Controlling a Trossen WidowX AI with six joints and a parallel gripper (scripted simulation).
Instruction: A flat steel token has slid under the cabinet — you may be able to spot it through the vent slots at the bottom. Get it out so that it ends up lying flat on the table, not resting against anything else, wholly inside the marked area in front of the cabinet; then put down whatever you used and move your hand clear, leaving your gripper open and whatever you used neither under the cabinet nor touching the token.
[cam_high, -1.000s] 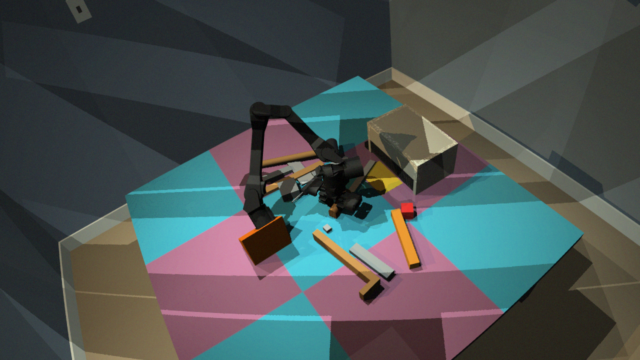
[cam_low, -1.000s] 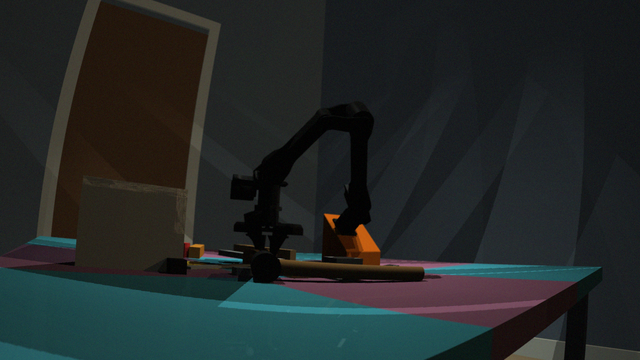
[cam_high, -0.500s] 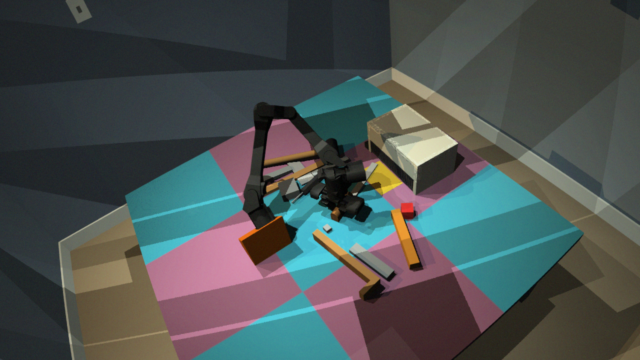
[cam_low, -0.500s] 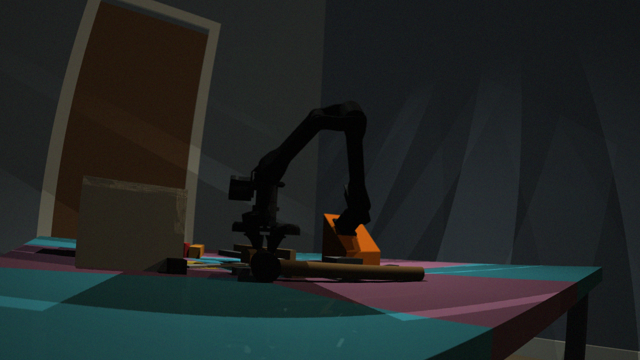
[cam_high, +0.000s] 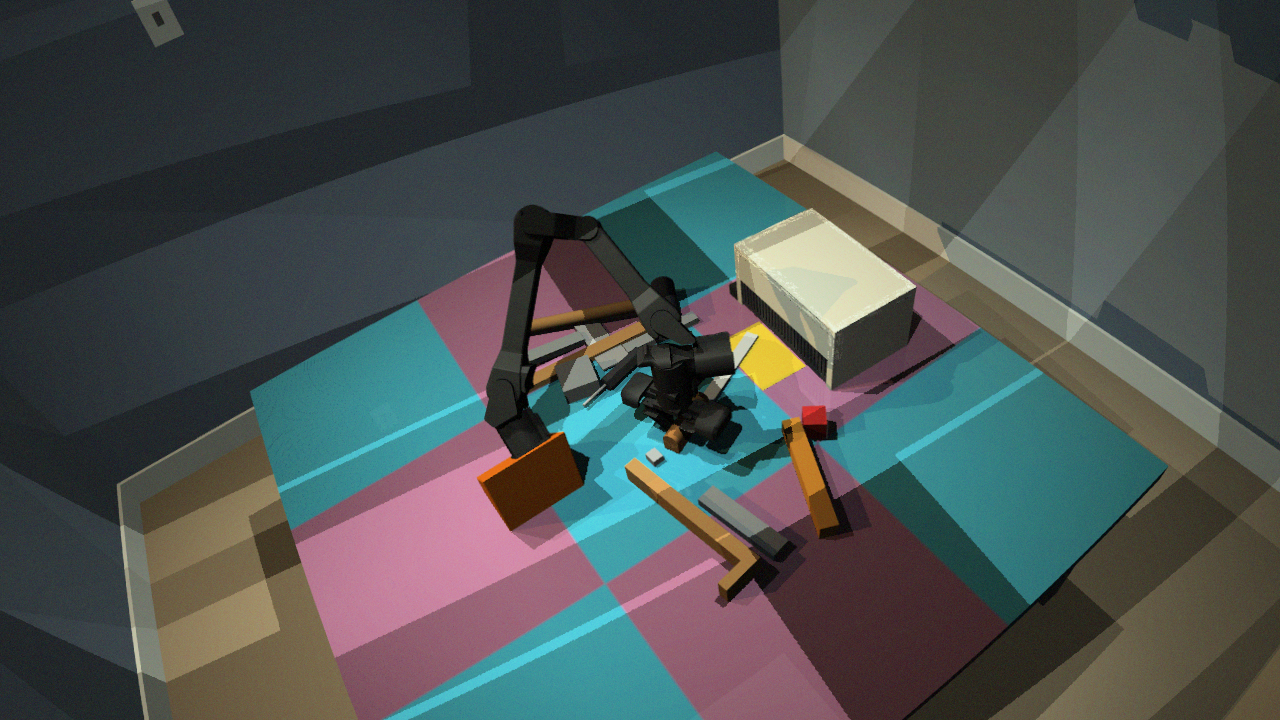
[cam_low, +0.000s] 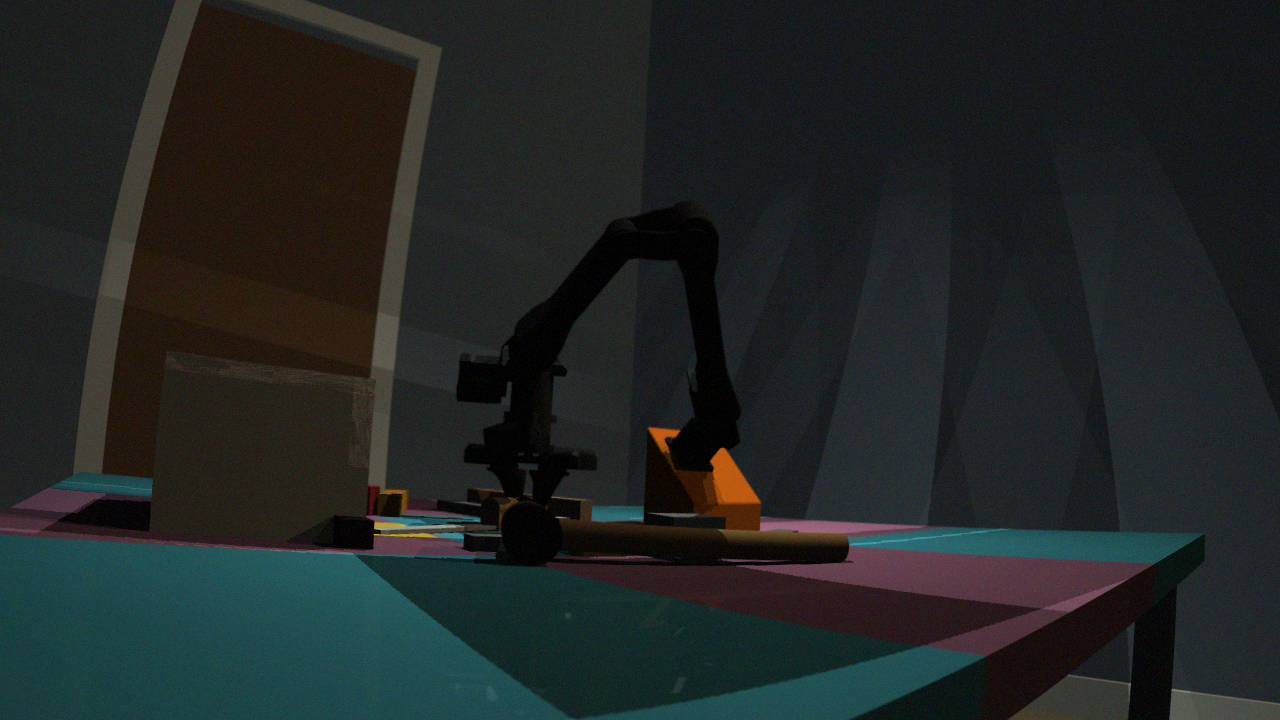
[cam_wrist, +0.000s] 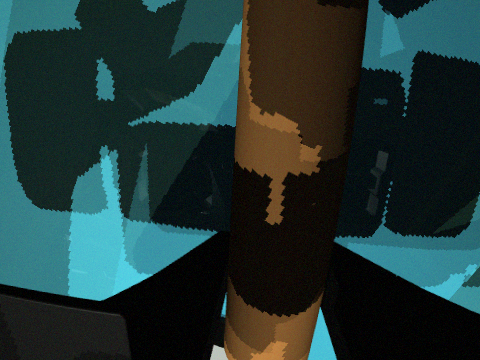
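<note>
Now: the small grey cube 60 mm behind my gripper tip and 10 mm to the right of it. From my gripper tip the other things lie so: grey bar: 200 mm to the right, 30 mm behind; then screwdriver: 190 mm to the left, 30 mm behind; then red cube: 190 mm ahead, 140 mm to the right, 10 mm above.
</note>
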